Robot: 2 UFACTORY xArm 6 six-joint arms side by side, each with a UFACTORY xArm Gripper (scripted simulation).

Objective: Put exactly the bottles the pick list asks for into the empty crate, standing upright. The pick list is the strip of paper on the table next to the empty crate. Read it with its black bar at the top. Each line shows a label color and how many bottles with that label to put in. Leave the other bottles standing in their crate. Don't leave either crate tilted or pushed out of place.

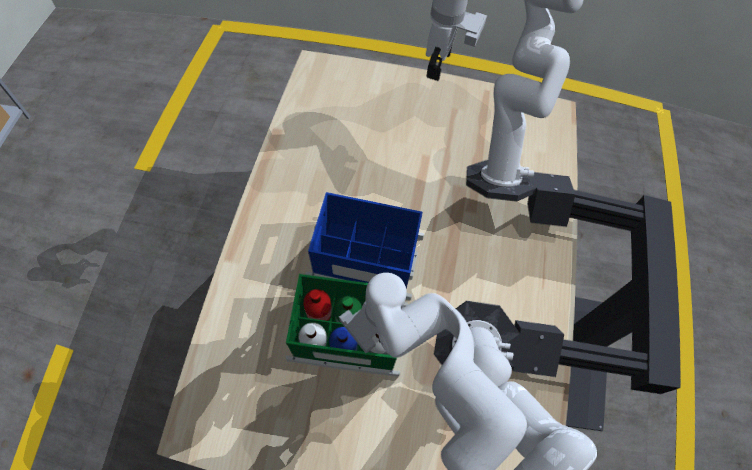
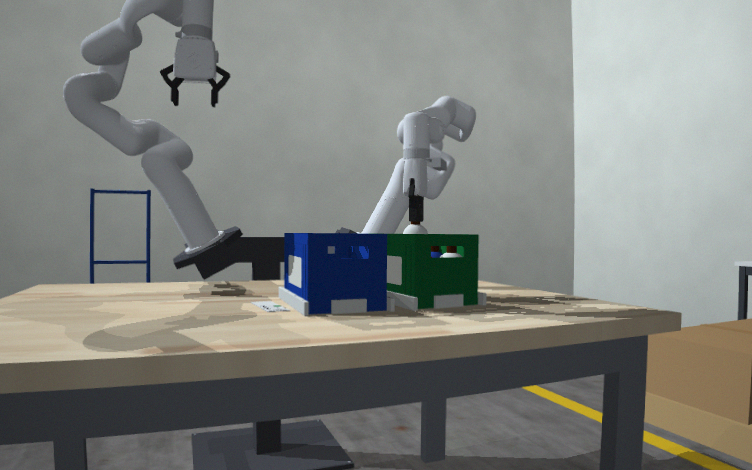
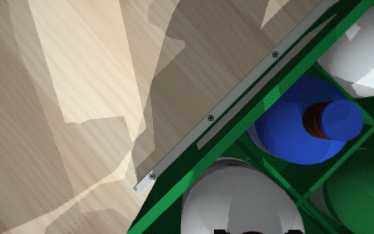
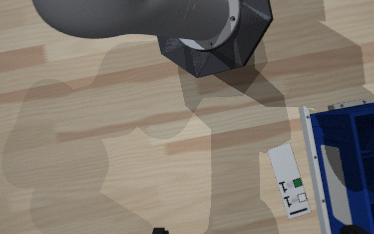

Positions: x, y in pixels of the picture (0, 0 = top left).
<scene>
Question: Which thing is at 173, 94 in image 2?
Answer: My right gripper.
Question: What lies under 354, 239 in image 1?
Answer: A blue crate.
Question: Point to a green crate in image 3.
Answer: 226, 137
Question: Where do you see a green crate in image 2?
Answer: At 411, 271
</scene>
